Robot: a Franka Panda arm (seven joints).
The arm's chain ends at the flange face. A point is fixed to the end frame.
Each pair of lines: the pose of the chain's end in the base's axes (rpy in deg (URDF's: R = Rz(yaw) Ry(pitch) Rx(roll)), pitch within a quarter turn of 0, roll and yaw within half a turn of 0; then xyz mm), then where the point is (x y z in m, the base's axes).
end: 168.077 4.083 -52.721 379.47 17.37 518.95
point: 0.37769 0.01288 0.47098
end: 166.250 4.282 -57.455 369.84 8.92 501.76
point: 0.36633 0.00391 0.45393
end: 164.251 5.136 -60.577 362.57 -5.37 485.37
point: 0.35701 -0.01039 0.43774
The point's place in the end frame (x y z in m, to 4 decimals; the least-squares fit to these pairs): 0.0059 -0.0058 0.0475
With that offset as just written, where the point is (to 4 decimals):
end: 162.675 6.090 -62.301 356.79 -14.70 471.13
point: 0.3496 -0.0195 0.4237
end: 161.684 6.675 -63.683 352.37 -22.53 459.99
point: 0.3441 -0.0271 0.4127
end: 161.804 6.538 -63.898 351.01 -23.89 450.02
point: 0.3429 -0.0285 0.4027
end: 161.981 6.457 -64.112 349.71 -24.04 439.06
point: 0.3417 -0.0286 0.3917
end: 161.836 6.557 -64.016 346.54 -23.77 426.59
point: 0.3384 -0.0283 0.3793
